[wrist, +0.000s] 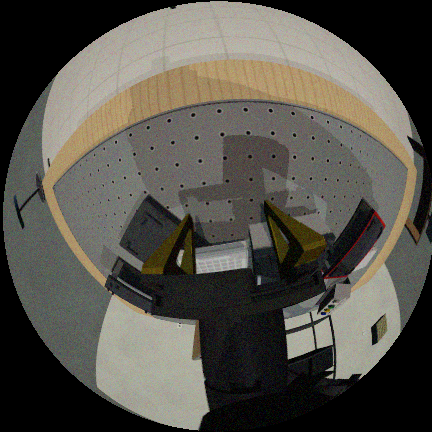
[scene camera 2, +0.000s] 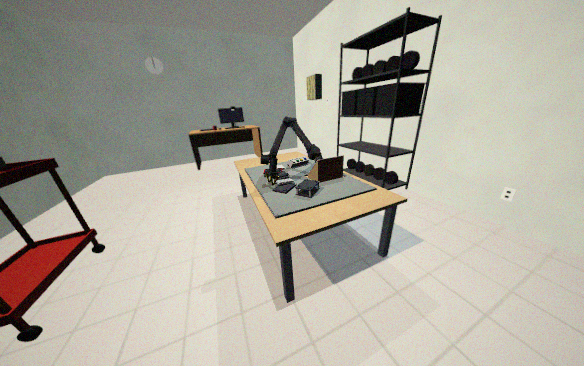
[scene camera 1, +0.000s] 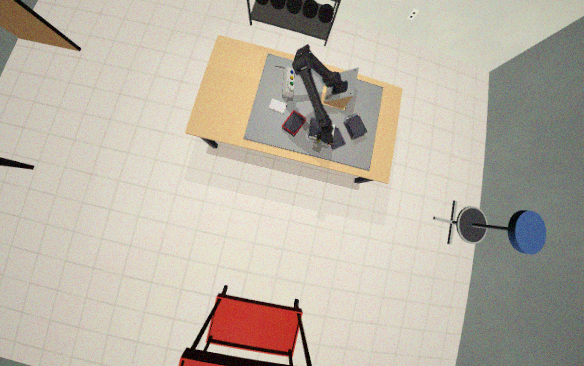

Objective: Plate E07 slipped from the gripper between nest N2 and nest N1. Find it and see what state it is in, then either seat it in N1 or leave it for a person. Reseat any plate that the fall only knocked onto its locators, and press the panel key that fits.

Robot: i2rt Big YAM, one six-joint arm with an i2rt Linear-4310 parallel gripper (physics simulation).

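Places are measured from the arm's base along level axes (x back, y left, z down), in centimetres.
Where they show: gripper, fingertip midpoint: (wrist: 227, 210) (scene camera 2: 271, 183) (scene camera 1: 322, 143); arm's base at its link origin: (scene camera 2: 321, 165) (scene camera 1: 340, 88).
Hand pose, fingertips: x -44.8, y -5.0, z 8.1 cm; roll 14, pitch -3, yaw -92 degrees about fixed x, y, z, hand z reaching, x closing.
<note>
Things, the pixels of their top centre, and the offset from my fingertips. "pt": a spot on its surface instead.
- dark nest with a light top, surface spot: (wrist: 262, 237) pt dx +3.3, dy -3.5, dz -1.0 cm
- raised dark nest at its top centre: (wrist: 132, 303) (scene camera 2: 307, 182) (scene camera 1: 357, 125) dx +19.5, dy +24.5, dz -4.8 cm
- red-rimmed dark tray at its top centre: (wrist: 361, 253) (scene camera 1: 294, 122) dx +11.3, dy -25.5, dz -2.5 cm
- white block at its top centre: (wrist: 363, 260) (scene camera 1: 278, 105) dx +23.5, dy -40.8, dz +0.7 cm
- button panel at its top centre: (wrist: 334, 309) (scene camera 1: 289, 78) (scene camera 2: 298, 158) dx +43.9, dy -36.1, dz -6.3 cm
My gripper (scene camera 1: 318, 145) (scene camera 2: 271, 181) (wrist: 227, 210) is open and empty, low over the front of the grey mat. A pale plate with a grid of wells (wrist: 222, 257) shows beyond the fingers, partly hidden by the gripper body; its label is not readable. A pale plate edge also shows beside the gripper in the second scene view (scene camera 2: 286, 182). A dark nest (scene camera 1: 338, 139) (scene camera 2: 284, 187) (wrist: 150, 227) lies left of the plate in the wrist view. Another dark nest with a light top (wrist: 262, 237) is right of it, partly behind a finger. Nest numbers are not readable.
A raised dark nest (scene camera 1: 355, 126) (scene camera 2: 307, 188) (wrist: 130, 282) stands farther left in the wrist view. A red-rimmed dark tray (scene camera 1: 294, 123) (wrist: 357, 240), a white block (scene camera 1: 277, 105) and the button panel (scene camera 1: 289, 82) (wrist: 334, 299) are on the other side. An upright board (scene camera 2: 330, 169) stands behind.
</note>
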